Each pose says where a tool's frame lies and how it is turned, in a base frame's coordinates. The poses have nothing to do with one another.
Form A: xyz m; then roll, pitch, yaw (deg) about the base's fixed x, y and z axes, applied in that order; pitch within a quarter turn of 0, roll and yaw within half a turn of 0.
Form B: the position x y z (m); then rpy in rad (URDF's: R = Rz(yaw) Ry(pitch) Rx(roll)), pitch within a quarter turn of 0, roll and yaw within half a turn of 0. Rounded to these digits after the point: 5 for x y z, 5 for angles.
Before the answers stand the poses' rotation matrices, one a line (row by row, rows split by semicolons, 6 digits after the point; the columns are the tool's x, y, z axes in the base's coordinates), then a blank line. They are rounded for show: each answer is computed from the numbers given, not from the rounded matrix.
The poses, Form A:
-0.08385 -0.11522 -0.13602 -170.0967 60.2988 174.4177
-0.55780 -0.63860 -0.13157 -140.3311 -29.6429 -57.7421
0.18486 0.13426 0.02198 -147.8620 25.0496 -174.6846
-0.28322 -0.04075 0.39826 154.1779 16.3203 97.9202
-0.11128 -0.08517 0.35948 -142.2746 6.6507 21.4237
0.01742 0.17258 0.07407 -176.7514 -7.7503 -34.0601
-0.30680 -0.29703 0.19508 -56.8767 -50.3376 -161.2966
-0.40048 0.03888 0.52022 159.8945 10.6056 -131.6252
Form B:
-0.493127 0.244508 0.834890; 0.048198 0.965896 -0.254407; -0.868621 -0.085215 -0.488094
0.463879 -0.482428 0.743021; -0.734979 -0.677830 0.018758; 0.494593 -0.554806 -0.669006
-0.902046 0.145822 0.406263; -0.083925 0.863993 -0.496460; -0.423403 -0.481925 -0.767124
-0.132241 0.874698 0.466278; 0.950551 0.245268 -0.190516; -0.281007 0.418027 -0.863880
0.924640 0.222936 -0.308771; 0.362804 -0.762186 0.536140; -0.115816 -0.607760 -0.785630
0.820883 -0.552831 0.143280; -0.554946 -0.831399 -0.028459; 0.134856 -0.056151 -0.989273
-0.604557 -0.435446 0.667006; -0.204671 -0.724328 -0.658376; 0.769819 -0.534543 0.348774
-0.652908 -0.743979 -0.142151; -0.734737 0.576484 0.357530; -0.184047 0.337878 -0.923020

-0.08385 -0.11522 -0.13602 -2.96875 1.05241 3.04416
-0.55780 -0.63860 -0.13157 -2.44924 -0.51737 -1.00779
0.18486 0.13426 0.02198 -2.58068 0.43720 -3.04882
-0.28322 -0.04075 0.39826 2.69091 0.28484 1.70903
-0.11128 -0.08517 0.35948 -2.48316 0.11608 0.37391
0.01742 0.17258 0.07407 -3.08489 -0.13527 -0.59446
-0.30680 -0.29703 0.19508 -0.99269 -0.87856 -2.81516
-0.40048 0.03888 0.52022 2.79069 0.18510 -2.29729

